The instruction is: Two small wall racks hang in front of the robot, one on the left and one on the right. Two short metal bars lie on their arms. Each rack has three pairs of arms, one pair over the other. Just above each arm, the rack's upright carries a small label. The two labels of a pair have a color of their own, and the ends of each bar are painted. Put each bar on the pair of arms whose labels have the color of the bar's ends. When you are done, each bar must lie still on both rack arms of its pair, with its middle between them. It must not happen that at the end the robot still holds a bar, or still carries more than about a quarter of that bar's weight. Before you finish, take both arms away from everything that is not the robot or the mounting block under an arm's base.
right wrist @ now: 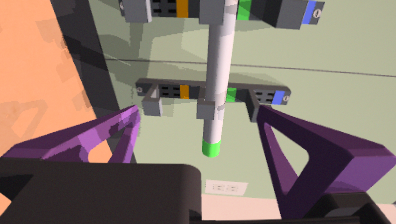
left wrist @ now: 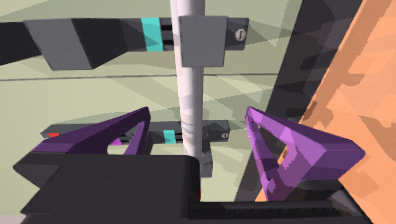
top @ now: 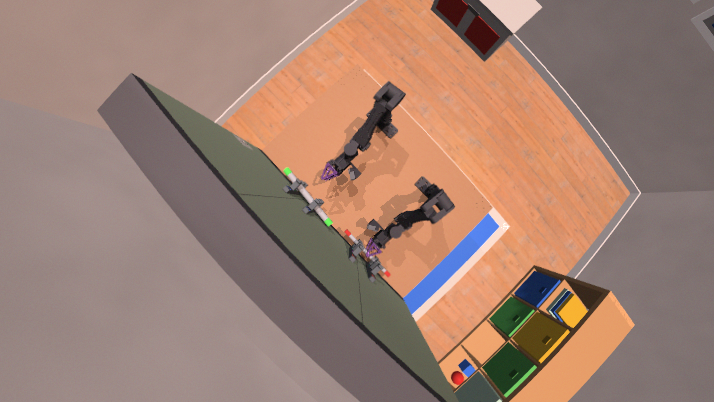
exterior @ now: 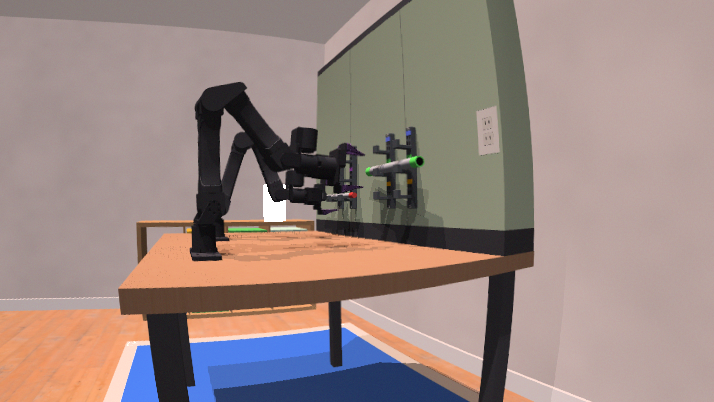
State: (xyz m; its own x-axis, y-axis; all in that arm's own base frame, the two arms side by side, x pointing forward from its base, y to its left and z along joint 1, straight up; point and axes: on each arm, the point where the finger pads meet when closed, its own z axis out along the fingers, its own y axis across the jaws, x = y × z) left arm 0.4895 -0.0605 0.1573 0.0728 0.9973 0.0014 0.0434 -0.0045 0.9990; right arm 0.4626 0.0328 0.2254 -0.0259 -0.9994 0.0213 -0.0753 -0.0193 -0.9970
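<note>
The red-ended bar is 10 mm above my left hand. From my left hand the other things lie so: black strip (80 mm ahead, 210 mm to the right, 130 mm below); then green wall panel (150 mm ahead, 200 mm to the right, 270 mm above); then green-ended bar (70 mm ahead, 390 mm to the right, 90 mm above).
</note>
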